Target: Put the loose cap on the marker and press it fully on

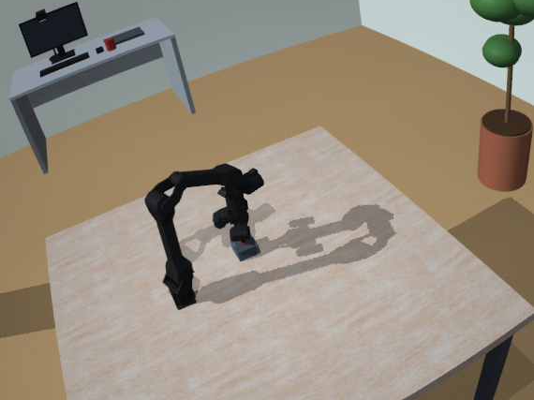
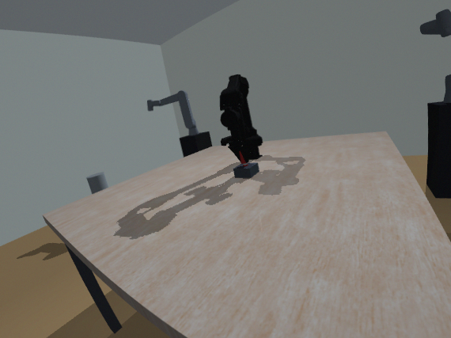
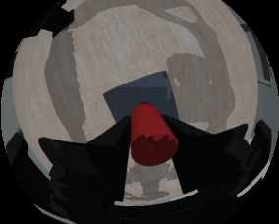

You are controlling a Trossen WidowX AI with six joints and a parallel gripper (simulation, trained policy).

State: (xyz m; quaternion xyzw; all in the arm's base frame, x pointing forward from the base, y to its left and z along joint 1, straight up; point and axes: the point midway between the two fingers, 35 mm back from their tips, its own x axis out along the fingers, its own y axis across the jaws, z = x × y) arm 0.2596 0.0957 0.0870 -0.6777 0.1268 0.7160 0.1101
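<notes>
My gripper tip is now 20 mm below the red cap. Round my gripper tip: red marker (20 mm above); grey-blue holder block (30 mm below).
</notes>
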